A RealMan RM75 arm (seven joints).
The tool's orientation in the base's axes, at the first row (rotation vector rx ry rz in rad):
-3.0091 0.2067 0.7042
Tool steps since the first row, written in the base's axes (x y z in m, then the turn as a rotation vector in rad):
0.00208 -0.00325 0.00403 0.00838 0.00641 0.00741
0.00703 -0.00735 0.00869 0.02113 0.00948 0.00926
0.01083 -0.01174 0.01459 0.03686 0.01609 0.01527
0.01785 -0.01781 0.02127 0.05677 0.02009 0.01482
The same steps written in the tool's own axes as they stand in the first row. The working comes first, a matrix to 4 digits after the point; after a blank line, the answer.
The tool's axes in the first row as the columns of a matrix, in the base's axes (used below as rounded here):
0.8878 -0.1397 -0.4386
-0.1195 -0.9901 0.0733
-0.4445 -0.0127 -0.8957

0.00044 0.00288 -0.00476 0.00338 -0.00761 -0.00984
0.00326 0.00618 -0.01141 0.01351 -0.01246 -0.01687
0.00453 0.00993 -0.01868 0.02401 -0.02127 -0.02866
0.00852 0.01487 -0.02819 0.04141 -0.02801 -0.03670

